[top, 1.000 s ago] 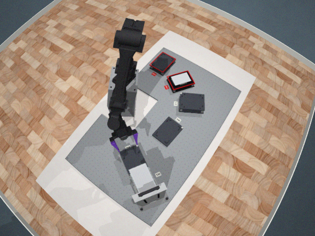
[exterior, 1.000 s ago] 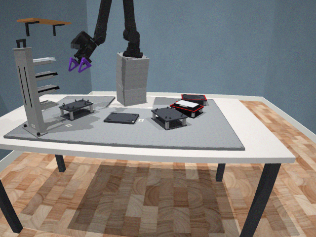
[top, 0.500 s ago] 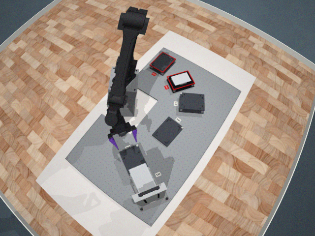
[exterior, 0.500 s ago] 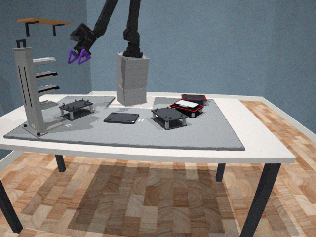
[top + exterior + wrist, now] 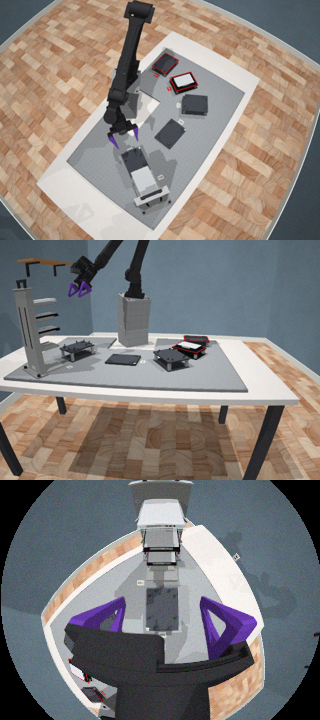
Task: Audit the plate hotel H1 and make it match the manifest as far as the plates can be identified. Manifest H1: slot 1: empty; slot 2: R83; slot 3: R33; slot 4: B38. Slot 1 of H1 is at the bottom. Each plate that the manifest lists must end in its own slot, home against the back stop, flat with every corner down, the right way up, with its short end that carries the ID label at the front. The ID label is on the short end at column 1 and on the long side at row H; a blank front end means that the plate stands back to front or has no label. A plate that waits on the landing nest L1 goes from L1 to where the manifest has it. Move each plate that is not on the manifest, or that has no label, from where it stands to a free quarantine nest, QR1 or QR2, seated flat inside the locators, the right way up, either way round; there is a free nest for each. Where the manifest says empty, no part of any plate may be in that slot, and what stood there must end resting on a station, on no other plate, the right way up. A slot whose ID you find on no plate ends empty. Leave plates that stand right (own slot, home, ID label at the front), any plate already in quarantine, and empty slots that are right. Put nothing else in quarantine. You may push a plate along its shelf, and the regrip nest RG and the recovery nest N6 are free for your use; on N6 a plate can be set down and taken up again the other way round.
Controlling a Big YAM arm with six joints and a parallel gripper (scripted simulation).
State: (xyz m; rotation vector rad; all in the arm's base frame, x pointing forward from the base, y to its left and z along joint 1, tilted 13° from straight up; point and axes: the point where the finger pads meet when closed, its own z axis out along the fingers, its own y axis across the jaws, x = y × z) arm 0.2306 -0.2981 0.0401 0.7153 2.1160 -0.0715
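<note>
My hand is 170 mm short of the white plate, 100 mm to the left of it and 10 mm above it. Round my hand: plate hotel H1: 240 mm ahead, 140 mm to the right, 140 mm below; then regrip nest RG: 20 mm ahead, 10 mm to the right, 280 mm below; then flat pad N6: 70 mm ahead, 270 mm to the left, 330 mm below.
</note>
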